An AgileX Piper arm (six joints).
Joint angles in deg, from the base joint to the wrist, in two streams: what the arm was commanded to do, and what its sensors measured. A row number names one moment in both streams.
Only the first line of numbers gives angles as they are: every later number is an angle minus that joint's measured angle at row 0.
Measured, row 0: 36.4 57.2 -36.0 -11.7 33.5 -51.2
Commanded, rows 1 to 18: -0.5 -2.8 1.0 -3.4 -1.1 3.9; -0.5 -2.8 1.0 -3.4 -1.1 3.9; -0.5 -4.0 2.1 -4.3 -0.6 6.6; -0.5 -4.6 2.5 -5.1 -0.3 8.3; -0.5 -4.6 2.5 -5.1 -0.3 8.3; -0.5 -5.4 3.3 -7.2 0.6 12.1; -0.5 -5.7 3.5 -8.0 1.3 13.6; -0.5 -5.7 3.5 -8.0 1.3 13.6; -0.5 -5.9 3.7 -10.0 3.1 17.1; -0.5 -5.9 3.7 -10.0 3.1 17.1; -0.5 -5.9 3.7 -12.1 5.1 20.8; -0.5 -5.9 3.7 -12.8 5.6 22.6; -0.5 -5.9 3.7 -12.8 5.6 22.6; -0.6 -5.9 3.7 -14.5 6.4 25.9; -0.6 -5.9 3.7 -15.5 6.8 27.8; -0.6 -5.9 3.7 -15.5 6.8 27.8; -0.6 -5.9 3.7 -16.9 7.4 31.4; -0.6 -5.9 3.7 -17.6 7.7 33.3
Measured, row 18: -0.2 -4.9 4.1 -13.2 9.1 30.1
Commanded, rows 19 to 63: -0.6 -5.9 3.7 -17.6 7.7 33.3; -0.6 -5.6 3.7 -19.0 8.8 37.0; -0.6 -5.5 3.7 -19.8 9.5 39.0; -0.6 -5.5 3.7 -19.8 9.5 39.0; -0.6 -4.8 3.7 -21.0 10.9 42.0; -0.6 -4.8 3.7 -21.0 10.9 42.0; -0.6 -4.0 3.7 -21.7 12.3 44.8; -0.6 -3.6 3.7 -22.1 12.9 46.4; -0.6 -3.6 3.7 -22.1 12.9 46.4; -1.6 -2.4 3.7 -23.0 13.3 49.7; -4.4 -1.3 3.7 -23.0 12.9 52.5; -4.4 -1.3 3.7 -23.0 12.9 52.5; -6.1 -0.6 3.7 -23.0 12.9 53.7; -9.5 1.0 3.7 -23.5 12.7 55.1; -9.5 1.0 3.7 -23.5 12.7 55.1; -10.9 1.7 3.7 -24.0 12.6 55.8; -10.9 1.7 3.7 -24.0 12.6 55.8; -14.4 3.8 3.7 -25.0 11.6 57.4; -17.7 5.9 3.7 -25.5 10.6 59.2; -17.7 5.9 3.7 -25.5 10.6 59.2; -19.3 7.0 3.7 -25.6 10.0 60.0; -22.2 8.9 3.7 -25.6 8.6 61.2; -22.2 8.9 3.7 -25.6 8.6 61.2; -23.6 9.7 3.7 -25.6 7.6 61.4; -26.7 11.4 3.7 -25.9 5.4 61.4; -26.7 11.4 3.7 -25.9 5.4 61.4; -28.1 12.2 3.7 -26.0 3.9 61.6; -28.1 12.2 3.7 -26.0 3.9 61.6; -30.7 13.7 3.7 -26.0 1.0 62.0; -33.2 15.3 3.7 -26.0 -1.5 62.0; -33.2 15.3 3.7 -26.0 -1.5 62.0; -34.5 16.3 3.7 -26.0 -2.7 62.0; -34.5 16.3 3.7 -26.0 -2.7 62.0; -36.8 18.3 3.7 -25.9 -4.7 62.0; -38.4 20.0 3.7 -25.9 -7.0 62.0; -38.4 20.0 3.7 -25.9 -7.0 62.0; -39.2 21.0 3.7 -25.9 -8.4 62.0; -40.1 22.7 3.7 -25.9 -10.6 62.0; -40.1 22.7 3.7 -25.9 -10.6 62.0; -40.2 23.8 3.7 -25.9 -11.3 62.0; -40.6 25.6 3.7 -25.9 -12.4 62.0; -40.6 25.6 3.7 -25.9 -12.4 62.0; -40.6 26.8 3.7 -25.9 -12.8 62.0; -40.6 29.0 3.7 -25.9 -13.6 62.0; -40.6 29.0 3.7 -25.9 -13.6 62.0
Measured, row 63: -40.2 26.9 4.1 -23.4 -11.8 62.0
